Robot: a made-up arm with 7 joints.
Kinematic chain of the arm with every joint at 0, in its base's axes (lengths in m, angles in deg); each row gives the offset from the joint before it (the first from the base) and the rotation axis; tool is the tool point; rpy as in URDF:
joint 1: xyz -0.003 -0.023 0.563 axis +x
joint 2: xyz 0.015 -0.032 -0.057 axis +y
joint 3: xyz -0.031 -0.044 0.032 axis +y
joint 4: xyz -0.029 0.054 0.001 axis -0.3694 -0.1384 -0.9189
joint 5: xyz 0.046 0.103 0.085 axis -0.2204 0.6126 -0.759
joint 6: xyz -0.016 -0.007 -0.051 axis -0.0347 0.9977 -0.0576
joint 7: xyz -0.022 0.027 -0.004 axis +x
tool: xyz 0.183 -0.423 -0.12 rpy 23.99 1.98 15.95
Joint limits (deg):
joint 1: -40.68..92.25
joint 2: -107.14..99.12
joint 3: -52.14..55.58
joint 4: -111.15..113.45
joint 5: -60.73..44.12
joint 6: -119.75..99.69
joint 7: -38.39..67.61
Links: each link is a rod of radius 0.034 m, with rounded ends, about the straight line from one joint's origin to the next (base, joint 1, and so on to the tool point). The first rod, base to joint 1, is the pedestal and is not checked.
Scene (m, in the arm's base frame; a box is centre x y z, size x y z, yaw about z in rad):
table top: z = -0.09
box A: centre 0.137 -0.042 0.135 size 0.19 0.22 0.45 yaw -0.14
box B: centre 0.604 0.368 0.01 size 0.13 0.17 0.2 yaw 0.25
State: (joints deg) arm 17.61 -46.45 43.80 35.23 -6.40 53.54 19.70
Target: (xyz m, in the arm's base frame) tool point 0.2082 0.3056 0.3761
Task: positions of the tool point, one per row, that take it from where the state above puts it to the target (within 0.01 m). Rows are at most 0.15 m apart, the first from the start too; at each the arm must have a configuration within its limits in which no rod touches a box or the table.
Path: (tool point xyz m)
1: -0.1566 -0.1312 0.1690
2: -0.0954 -0.0533 0.1305
3: -0.0387 0.0373 0.1184
4: 0.0061 0.1340 0.1334
5: 0.0324 0.2295 0.1732
6: 0.0838 0.2752 0.2355
7: 0.1434 0.3011 0.3044
8: 0.2081 0.3056 0.3761

